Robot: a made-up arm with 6 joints. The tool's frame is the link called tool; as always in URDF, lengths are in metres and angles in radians. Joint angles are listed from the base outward. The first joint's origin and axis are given. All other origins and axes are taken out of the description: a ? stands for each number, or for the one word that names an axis. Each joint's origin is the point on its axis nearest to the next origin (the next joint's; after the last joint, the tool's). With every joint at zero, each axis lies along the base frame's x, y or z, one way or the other. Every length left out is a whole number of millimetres.
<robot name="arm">
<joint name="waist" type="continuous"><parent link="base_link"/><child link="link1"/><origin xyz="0 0 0.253"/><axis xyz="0 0 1"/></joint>
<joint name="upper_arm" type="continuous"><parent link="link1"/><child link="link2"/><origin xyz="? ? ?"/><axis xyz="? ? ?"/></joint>
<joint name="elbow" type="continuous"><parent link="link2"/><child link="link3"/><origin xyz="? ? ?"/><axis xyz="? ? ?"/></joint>
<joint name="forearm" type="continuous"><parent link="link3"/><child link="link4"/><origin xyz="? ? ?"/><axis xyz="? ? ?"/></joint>
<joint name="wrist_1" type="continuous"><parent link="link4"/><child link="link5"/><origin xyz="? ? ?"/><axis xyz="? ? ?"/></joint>
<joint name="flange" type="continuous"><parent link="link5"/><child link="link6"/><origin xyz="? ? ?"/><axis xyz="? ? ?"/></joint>
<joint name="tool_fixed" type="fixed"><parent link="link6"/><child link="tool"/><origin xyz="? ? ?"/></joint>
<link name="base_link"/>
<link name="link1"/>
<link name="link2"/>
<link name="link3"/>
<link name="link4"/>
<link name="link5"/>
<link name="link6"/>
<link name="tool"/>
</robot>
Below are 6 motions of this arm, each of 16 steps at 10 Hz.
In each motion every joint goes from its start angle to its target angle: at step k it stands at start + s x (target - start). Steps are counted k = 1, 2, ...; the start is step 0. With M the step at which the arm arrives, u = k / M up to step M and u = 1 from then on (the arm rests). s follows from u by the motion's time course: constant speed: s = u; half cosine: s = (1 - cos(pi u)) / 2; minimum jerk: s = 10 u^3 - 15 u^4 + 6 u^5.
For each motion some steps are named. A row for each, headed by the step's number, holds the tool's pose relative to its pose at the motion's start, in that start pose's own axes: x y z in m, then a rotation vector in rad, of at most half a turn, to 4 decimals.
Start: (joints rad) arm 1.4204 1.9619 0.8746 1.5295 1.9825 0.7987
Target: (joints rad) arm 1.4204 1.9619 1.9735 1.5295 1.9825 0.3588
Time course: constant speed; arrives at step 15
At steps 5, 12, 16:
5: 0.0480 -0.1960 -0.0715 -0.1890 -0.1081 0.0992
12: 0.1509 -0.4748 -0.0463 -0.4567 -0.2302 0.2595
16: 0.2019 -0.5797 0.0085 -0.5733 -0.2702 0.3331

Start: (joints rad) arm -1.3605 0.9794 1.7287 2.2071 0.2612 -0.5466
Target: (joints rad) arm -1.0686 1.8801 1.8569 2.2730 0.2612 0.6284
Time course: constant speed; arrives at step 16
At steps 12, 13, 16:
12: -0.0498 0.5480 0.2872 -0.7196 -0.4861 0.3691
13: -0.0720 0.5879 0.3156 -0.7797 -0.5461 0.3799
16: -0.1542 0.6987 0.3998 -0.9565 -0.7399 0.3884

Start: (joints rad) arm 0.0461 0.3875 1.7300 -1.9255 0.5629 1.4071
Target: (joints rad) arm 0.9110 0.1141 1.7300 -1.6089 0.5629 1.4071
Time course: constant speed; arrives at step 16
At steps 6, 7, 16:
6: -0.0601 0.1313 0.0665 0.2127 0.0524 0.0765
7: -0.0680 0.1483 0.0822 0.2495 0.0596 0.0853
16: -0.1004 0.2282 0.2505 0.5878 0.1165 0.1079

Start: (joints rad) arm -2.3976 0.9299 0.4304 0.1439 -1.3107 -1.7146
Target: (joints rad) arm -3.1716 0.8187 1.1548 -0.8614 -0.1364 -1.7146
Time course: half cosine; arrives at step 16
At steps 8, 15, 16:
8: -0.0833 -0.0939 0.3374 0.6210 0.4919 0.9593
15: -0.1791 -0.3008 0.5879 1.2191 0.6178 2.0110
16: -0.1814 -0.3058 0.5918 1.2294 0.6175 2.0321

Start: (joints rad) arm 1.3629 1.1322 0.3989 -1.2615 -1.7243 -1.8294
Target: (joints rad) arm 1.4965 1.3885 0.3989 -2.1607 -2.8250 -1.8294
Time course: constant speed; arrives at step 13
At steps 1, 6, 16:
1: 0.0226 0.0106 0.0084 0.0045 0.0373 -0.1105
6: 0.1336 0.0528 0.0452 -0.0428 0.2350 -0.6383
16: 0.2736 0.0911 0.0815 -0.3214 0.5183 -1.2589

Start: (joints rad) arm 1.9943 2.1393 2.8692 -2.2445 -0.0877 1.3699
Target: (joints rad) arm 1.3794 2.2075 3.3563 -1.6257 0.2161 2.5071
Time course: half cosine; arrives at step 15
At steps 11, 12, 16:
11: -0.0797 -0.1282 0.4959 -1.8122 -0.4127 -0.5679
12: -0.0961 -0.1242 0.5360 -1.9546 -0.4370 -0.6498
16: -0.1205 -0.1149 0.5888 -2.1440 -0.4666 -0.7726

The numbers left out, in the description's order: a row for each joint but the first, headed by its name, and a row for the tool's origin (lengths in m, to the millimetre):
upper_arm: xyz 0 0 0, axis 0 1 0
elbow: xyz 0 0 0.431, axis 0 -1 0
forearm: xyz 0.559 0 0, axis -1 0 0
wrist_1: xyz 0 -0.182 0, axis 0 -1 0
flange: xyz 0 0 0, axis -1 0 0
tool: xyz 0 0 0

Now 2 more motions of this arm.
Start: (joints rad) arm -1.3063 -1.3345 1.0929 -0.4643 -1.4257 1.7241
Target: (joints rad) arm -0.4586 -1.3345 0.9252 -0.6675 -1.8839 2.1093
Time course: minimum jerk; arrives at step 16
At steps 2, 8, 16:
2: -0.0018 0.0034 -0.0105 0.0058 -0.0113 0.0034
8: -0.0103 0.1542 -0.2973 0.1321 -0.4045 0.0450
16: 0.0665 0.3773 -0.5028 0.1625 -0.8705 -0.0692

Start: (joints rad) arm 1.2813 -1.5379 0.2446 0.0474 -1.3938 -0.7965
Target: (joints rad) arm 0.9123 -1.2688 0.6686 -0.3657 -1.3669 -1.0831
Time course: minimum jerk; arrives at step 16
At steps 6, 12, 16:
6: -0.0060 0.0654 -0.0160 0.0581 -0.0193 0.0496
12: 0.0092 0.2134 -0.0680 0.1585 -0.0319 0.1605
16: 0.0158 0.2374 -0.0784 0.1714 -0.0294 0.1777

